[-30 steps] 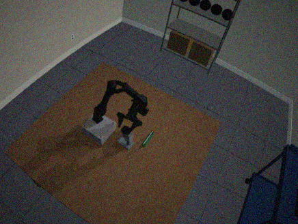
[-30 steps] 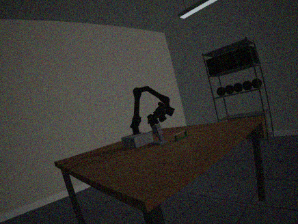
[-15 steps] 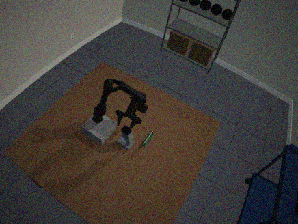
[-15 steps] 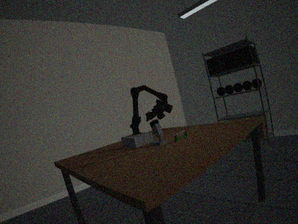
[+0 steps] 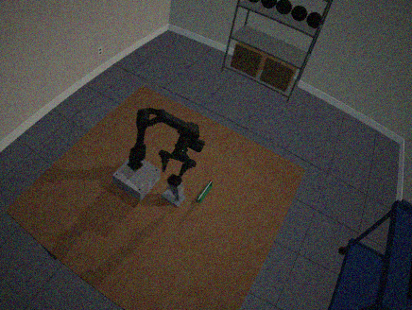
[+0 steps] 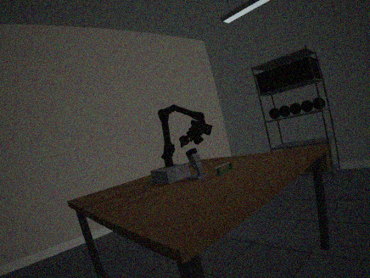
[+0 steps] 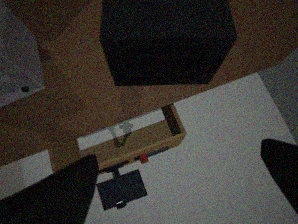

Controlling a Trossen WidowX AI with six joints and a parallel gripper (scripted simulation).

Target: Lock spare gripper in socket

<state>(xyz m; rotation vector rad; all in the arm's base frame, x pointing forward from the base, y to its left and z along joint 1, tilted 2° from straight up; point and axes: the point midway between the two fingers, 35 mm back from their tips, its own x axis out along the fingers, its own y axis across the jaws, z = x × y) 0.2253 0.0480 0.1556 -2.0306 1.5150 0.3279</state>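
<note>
Now: gripper tip 19 cm above the green holder, 16 cm to the right of it and 12 cm short of it. From my gripper tip the other things lie so: spare gripper 9 cm below, 2 cm to the left, 2 cm ahead; socket mount 17 cm below, 2 cm to the left, 2 cm ahead.
</note>
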